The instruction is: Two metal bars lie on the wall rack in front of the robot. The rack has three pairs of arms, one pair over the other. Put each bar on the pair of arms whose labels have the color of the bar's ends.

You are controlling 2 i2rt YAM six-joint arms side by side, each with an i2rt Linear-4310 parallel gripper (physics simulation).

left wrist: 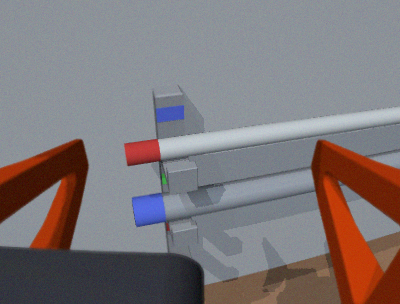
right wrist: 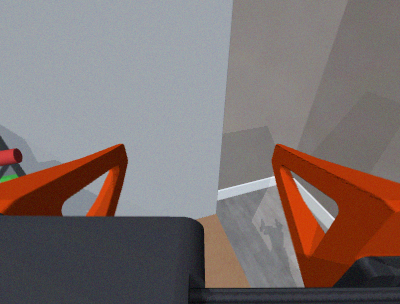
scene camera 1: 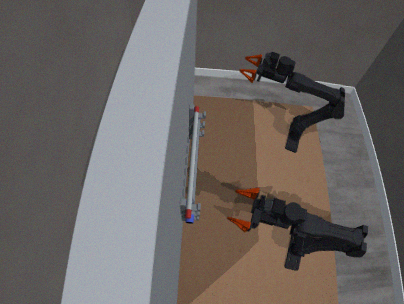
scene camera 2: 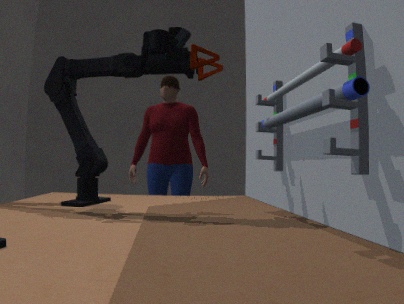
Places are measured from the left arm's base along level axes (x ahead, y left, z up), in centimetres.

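Pixels of known places: left gripper, between the fingertips: (left wrist: 199, 152) (scene camera 1: 231, 204) (scene camera 2: 221, 62); right gripper, between the fingertips: (right wrist: 199, 152) (scene camera 1: 242, 63); left arm's base, origin of its link: (scene camera 1: 295, 249) (scene camera 2: 87, 202); right arm's base, origin of its link: (scene camera 1: 293, 137).
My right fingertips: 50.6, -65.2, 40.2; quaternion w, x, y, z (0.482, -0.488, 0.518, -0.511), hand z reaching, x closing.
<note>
For each thing: its top centre in the pictures, then the offset to it from my right fingertips, as dx, dy, dz. Level surfaces: height alone.
- thinner bar with red ends, centre of its top: (left wrist: 356, 113) (scene camera 2: 298, 76) (scene camera 1: 192, 155) +7.4, +48.4, -8.6
- thicker bar with blue ends, centre of its top: (left wrist: 347, 162) (scene camera 2: 297, 104) (scene camera 1: 193, 161) +7.1, +47.7, -15.1
- brown table top, height of its surface: dz -40.2
The thinner bar with red ends (scene camera 1: 193, 160) (scene camera 2: 305, 75) (left wrist: 250, 136) lies on the rack's top pair of arms, which has blue labels. The thicker bar with blue ends (scene camera 1: 190, 219) (scene camera 2: 305, 111) (left wrist: 250, 192) lies on the middle pair, with green labels. The rack (scene camera 2: 361, 162) (left wrist: 170, 129) has red labels at its bottom pair, which is bare. My left gripper (scene camera 1: 232, 205) (scene camera 2: 220, 62) (left wrist: 199, 152) is open and empty, apart from the rack, facing the bars' left ends. My right gripper (scene camera 1: 243, 65) (right wrist: 199, 152) is open and empty, off to the side of the rack.
The rack is fixed to a tall grey wall (scene camera 1: 125, 115) (scene camera 2: 300, 185) (right wrist: 125, 75). Below is a brown table top (scene camera 1: 295, 185) (scene camera 2: 200, 265). In scene camera 2 a person in a red shirt (scene camera 2: 170, 132) stands behind the table. A red bar end shows at the right wrist view's left edge.
</note>
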